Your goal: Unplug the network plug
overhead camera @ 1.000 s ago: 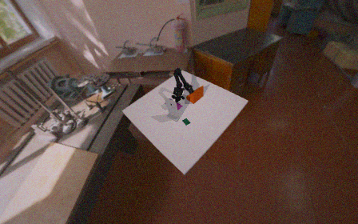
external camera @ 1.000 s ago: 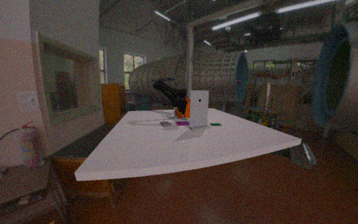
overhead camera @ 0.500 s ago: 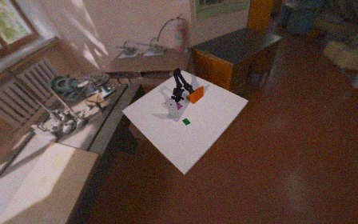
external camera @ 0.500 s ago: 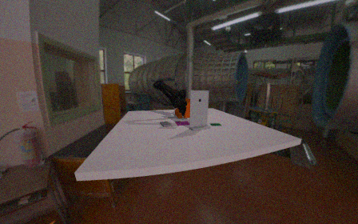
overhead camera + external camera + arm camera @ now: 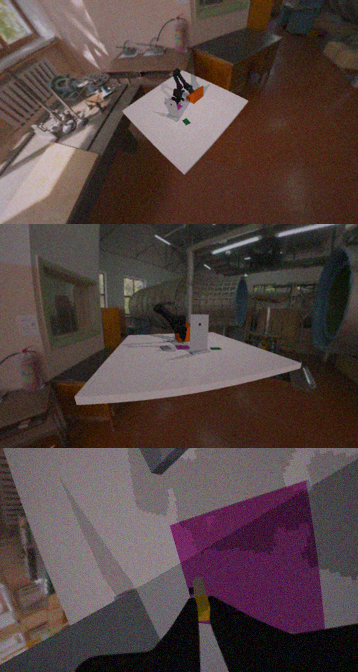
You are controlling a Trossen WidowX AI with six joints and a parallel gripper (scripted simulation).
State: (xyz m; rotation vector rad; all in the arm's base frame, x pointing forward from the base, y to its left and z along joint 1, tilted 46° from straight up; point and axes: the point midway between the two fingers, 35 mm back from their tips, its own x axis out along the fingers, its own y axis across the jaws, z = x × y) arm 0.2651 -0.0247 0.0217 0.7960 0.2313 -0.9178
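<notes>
Right now the magenta square is 1 cm behind my gripper tip and 6 cm below it. Also, from my gripper tip: grey upright panel (13 cm ahead, 11 cm to the left, 8 cm above); then network plug (right at my gripper tip); then green square (7 cm ahead, 28 cm to the left, 6 cm below).
</notes>
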